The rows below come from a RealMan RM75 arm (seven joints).
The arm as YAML. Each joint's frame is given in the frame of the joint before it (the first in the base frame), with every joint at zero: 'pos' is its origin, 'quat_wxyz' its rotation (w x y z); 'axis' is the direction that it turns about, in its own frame. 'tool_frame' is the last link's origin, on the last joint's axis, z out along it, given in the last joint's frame.
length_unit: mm
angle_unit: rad
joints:
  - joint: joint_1
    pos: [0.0, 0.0, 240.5]
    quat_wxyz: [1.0, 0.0, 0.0, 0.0]
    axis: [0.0, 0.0, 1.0]
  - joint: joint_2
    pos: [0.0, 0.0, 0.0]
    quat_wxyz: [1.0, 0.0, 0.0, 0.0]
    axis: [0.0, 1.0, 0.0]
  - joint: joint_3
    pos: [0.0, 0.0, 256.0]
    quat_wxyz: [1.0, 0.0, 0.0, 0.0]
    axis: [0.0, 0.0, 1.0]
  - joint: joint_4
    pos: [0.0, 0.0, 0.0]
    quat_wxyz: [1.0, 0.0, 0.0, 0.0]
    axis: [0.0, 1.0, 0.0]
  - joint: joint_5
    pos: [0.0, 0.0, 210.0]
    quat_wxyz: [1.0, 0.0, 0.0, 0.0]
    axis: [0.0, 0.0, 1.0]
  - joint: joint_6
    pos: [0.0, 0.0, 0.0]
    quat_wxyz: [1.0, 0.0, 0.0, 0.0]
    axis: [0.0, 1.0, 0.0]
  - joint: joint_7
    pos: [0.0, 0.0, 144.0]
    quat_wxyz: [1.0, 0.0, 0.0, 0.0]
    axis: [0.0, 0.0, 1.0]
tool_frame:
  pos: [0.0, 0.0, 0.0]
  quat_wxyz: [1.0, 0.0, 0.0, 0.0]
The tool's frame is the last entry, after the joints.
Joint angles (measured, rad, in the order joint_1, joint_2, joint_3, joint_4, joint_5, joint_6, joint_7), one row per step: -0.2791, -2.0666, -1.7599, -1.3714, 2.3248, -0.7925, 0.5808; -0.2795, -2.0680, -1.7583, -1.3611, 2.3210, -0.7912, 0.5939; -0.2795, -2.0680, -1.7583, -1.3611, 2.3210, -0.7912, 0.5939; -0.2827, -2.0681, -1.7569, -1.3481, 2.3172, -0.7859, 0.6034; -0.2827, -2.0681, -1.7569, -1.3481, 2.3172, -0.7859, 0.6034; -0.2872, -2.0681, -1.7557, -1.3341, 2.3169, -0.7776, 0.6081; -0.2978, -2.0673, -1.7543, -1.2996, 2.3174, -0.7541, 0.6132; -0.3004, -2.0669, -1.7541, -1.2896, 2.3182, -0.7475, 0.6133; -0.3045, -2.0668, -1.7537, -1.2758, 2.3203, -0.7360, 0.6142; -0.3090, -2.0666, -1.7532, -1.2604, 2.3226, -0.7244, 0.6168; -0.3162, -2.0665, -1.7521, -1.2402, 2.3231, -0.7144, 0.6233; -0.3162, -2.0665, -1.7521, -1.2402, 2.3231, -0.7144, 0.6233; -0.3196, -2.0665, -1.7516, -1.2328, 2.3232, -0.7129, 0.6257; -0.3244, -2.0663, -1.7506, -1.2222, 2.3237, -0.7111, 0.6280; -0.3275, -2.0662, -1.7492, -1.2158, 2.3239, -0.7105, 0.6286; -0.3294, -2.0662, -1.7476, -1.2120, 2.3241, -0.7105, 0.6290; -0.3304, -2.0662, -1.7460, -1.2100, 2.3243, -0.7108, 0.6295; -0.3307, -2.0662, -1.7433, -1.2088, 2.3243, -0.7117, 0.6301; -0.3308, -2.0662, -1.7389, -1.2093, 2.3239, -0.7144, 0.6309
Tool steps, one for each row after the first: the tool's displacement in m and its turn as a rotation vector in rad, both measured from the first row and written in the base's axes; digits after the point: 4 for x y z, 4 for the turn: -0.0017, -0.0005, -0.0025, -0.0077, 0.0045, -0.0013; -0.0017, -0.0005, -0.0025, -0.0077, 0.0045, -0.0013; -0.0033, -0.0001, -0.0045, -0.0117, 0.0075, -0.0015; -0.0033, -0.0001, -0.0045, -0.0117, 0.0075, -0.0015; -0.0050, 0.0008, -0.0062, -0.0124, 0.0104, 0.0007; -0.0098, 0.0033, -0.0093, -0.0086, 0.0150, 0.0108; -0.0115, 0.0039, -0.0101, -0.0073, 0.0161, 0.0153; -0.0136, 0.0050, -0.0111, -0.0036, 0.0190, 0.0199; -0.0161, 0.0060, -0.0124, -0.0010, 0.0236, 0.0243; -0.0185, 0.0071, -0.0148, -0.0035, 0.0293, 0.0276; -0.0185, 0.0071, -0.0148, -0.0035, 0.0293, 0.0276; -0.0191, 0.0075, -0.0159, -0.0066, 0.0313, 0.0284; -0.0201, 0.0080, -0.0176, -0.0114, 0.0339, 0.0304; -0.0205, 0.0082, -0.0189, -0.0153, 0.0350, 0.0316; -0.0206, 0.0082, -0.0199, -0.0186, 0.0359, 0.0319; -0.0206, 0.0082, -0.0206, -0.0213, 0.0369, 0.0316; -0.0205, 0.0079, -0.0216, -0.0251, 0.0381, 0.0308; -0.0198, 0.0074, -0.0229, -0.0312, 0.0396, 0.0281
